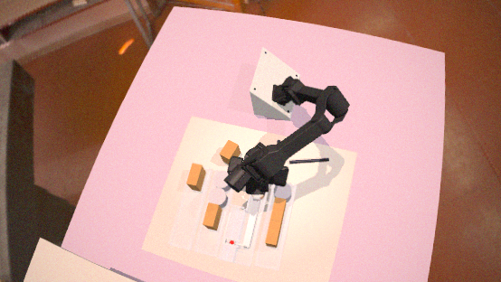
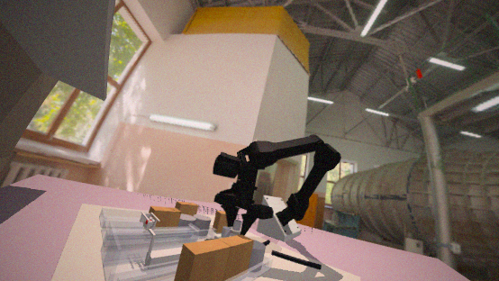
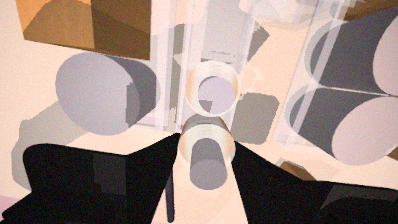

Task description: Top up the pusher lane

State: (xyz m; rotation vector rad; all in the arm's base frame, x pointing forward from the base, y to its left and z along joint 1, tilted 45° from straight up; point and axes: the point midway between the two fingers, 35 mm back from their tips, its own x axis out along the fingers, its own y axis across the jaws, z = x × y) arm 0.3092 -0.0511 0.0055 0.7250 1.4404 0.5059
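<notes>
Right now my gripper tip is 17 cm short of the clear-walled sprung lane, 4 cm to the left of it and 2 cm above it. Also, from my gripper tip: red mark 23 cm ahead, 6 cm to the right, 3 cm above.
</notes>
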